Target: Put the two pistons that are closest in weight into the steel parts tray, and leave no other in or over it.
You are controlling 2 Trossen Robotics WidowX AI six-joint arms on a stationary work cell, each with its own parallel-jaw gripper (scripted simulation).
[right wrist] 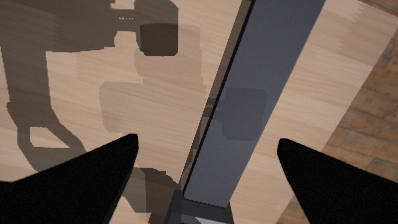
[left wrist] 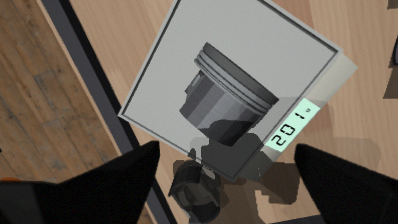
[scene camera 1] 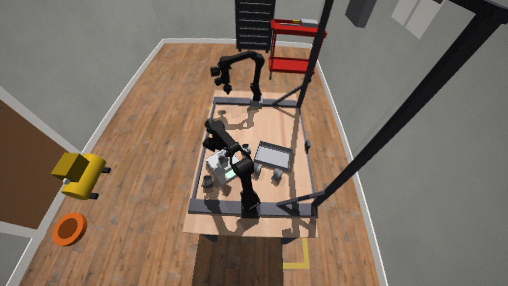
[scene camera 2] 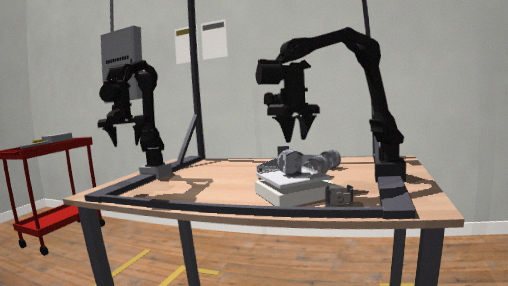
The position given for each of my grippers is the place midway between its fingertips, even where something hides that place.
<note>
I see my left gripper (scene camera 2: 296, 141), my right gripper (scene camera 2: 126, 146), a steel parts tray (scene camera 1: 269, 154) and a white scale (scene camera 2: 297, 195).
The white scale is seen too in the left wrist view (left wrist: 340, 71). My left gripper also shows in the left wrist view (left wrist: 226, 149). My right gripper also shows in the right wrist view (right wrist: 208, 143). The right wrist view does not show the steel parts tray: it is out of frame. The left wrist view misses the steel parts tray: it is out of frame.
</note>
